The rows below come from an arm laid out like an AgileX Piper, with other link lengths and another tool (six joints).
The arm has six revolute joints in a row. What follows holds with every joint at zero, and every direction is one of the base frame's.
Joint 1 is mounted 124.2 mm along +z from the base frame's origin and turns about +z.
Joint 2 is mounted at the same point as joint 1 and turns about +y.
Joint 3 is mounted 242.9 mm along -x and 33.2 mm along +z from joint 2 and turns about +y.
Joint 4 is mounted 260.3 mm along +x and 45.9 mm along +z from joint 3 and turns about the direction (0.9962, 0, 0.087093).
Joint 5 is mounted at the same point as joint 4 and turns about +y.
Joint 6 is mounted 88.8 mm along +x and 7.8 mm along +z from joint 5 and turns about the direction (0.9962, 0, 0.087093).
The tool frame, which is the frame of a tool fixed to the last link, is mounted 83.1 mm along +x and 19.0 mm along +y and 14.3 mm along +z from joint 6; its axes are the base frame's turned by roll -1.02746, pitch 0.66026 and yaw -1.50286 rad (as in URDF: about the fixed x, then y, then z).
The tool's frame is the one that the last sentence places.
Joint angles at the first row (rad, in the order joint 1, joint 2, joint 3, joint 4, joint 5, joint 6):
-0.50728 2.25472 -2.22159 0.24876 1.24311 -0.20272
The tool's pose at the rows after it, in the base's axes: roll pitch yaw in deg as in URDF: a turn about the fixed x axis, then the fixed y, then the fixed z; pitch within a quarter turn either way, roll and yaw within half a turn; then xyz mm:
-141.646 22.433 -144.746 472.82 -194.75 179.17
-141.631 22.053 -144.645 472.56 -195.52 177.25
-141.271 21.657 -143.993 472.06 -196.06 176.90
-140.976 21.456 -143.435 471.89 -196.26 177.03
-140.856 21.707 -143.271 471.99 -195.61 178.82
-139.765 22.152 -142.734 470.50 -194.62 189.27
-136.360 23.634 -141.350 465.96 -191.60 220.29
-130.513 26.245 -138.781 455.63 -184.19 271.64
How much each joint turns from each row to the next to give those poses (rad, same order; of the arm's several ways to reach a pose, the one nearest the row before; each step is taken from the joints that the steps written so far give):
0.00000 -0.00002 0.00004 -0.00026 -0.00109 0.00000
0.00000 0.00316 -0.00003 -0.00530 0.00002 -0.00215
0.00000 0.00003 -0.00007 -0.00494 0.00004 -0.01030
0.00001 0.00000 -0.00092 -0.00193 -0.00002 -0.00881
-0.00001 -0.00318 0.00015 0.00398 -0.00007 -0.00211
0.00000 -0.02206 0.00205 0.00077 0.00124 -0.00214
0.00000 -0.06339 0.00311 0.00280 -0.00004 -0.00084
0.00001 -0.10273 0.00002 0.00949 0.00001 0.00001

